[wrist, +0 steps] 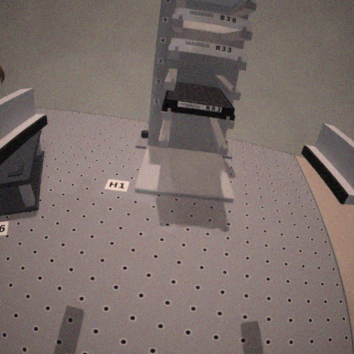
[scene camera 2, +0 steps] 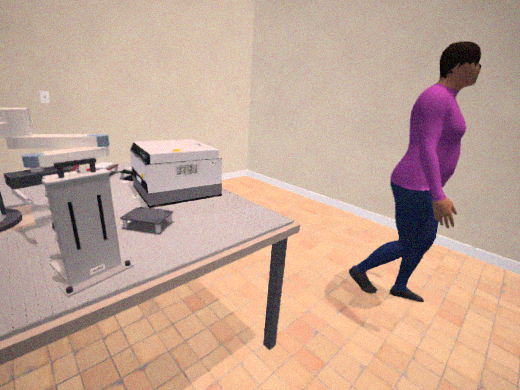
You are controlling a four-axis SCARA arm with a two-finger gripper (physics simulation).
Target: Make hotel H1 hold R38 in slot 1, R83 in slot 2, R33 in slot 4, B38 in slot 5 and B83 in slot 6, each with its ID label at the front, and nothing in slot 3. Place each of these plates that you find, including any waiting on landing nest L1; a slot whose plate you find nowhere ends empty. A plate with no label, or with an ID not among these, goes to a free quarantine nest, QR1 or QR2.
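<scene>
Hotel H1 [scene camera 2: 89,227] [wrist: 184,189] stands upright, its back towards scene camera 2. In the wrist view, black plate R83 [wrist: 200,95] rests on the second pair of ledges from the bottom, its label at the front. White plate R33 [wrist: 207,48] is in slot 4 and white plate B38 [wrist: 207,16] in slot 5, both labels at the front. Slots 1 and 3 hold no plate. Slot 6 is cut off at the top edge, so its label cannot be read. My gripper [wrist: 178,113] is wide open and empty, in front of H1. R38, L1, QR1 and QR2 do not show.
A dark nest [wrist: 20,172] with a partly cut-off label ending in 6 stands left of H1. In the scene view, a white instrument [scene camera 2: 187,170] and a low dark stand [scene camera 2: 147,216] are on the table [scene camera 2: 220,220]. A person [scene camera 2: 432,145] in purple walks beyond the table.
</scene>
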